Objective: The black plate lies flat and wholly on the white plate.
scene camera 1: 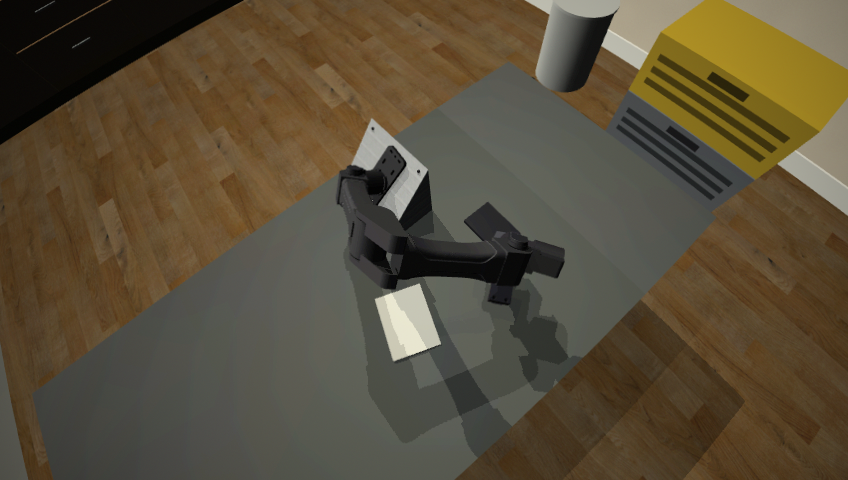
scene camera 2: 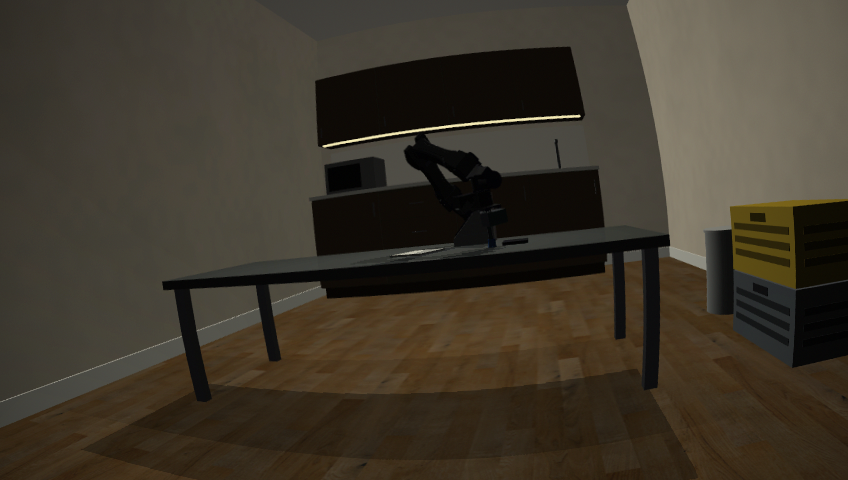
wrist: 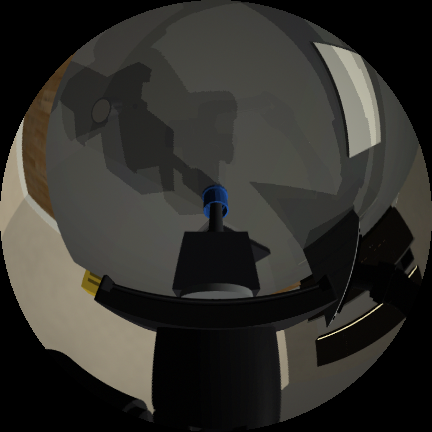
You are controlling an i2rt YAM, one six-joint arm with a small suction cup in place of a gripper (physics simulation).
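Seen in the pictures: end effector, tool point: (wrist: pixel 215 193); arm's base, origin of the base link: (scene camera 1: pixel 380 181) (scene camera 2: pixel 472 215) (wrist: pixel 350 274).
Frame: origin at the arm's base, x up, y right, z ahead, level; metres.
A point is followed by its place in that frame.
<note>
The black plate (scene camera 1: pixel 489 220) @(x -0.097, y -0.195, z 0.226 m) (scene camera 2: pixel 514 241) @(x -0.098, y -0.192, z 0.308 m) (wrist: pixel 261 251) @(x -0.097, y -0.146, z 0.206 m) lies flat on the grey table (scene camera 1: pixel 208 333) @(x -0.107, y 0.599, z 0.045 m), partly hidden behind the arm in scene camera 1 and behind the wrist parts in the wrist view. The white plate (scene camera 1: pixel 410 324) @(x -0.101, y 0.140, z 0.333 m) (scene camera 2: pixel 416 252) @(x -0.101, y 0.140, z 0.344 m) (wrist: pixel 352 100) @(x -0.101, y 0.112, z 0.328 m) lies flat on the table, well apart from the black plate. My blue suction cup (scene camera 2: pixel 492 242) (wrist: pixel 215 200) points down at the table surface, beside the black plate and between the two plates in scene camera 2. It is at or very near the surface, and no plate hangs from it. The cup is hidden in scene camera 1.
The arm's pale wedge-shaped base (scene camera 1: pixel 413 181) @(x 0.051, y -0.056, z 0.083 m) stands behind the plates at the table's far edge. A grey bin (scene camera 1: pixel 574 47) (scene camera 2: pixel 718 270), and a yellow crate (scene camera 1: pixel 743 47) (scene camera 2: pixel 761 246) on a grey crate (scene camera 1: pixel 660 145) (scene camera 2: pixel 761 327), stand beyond the table.
</note>
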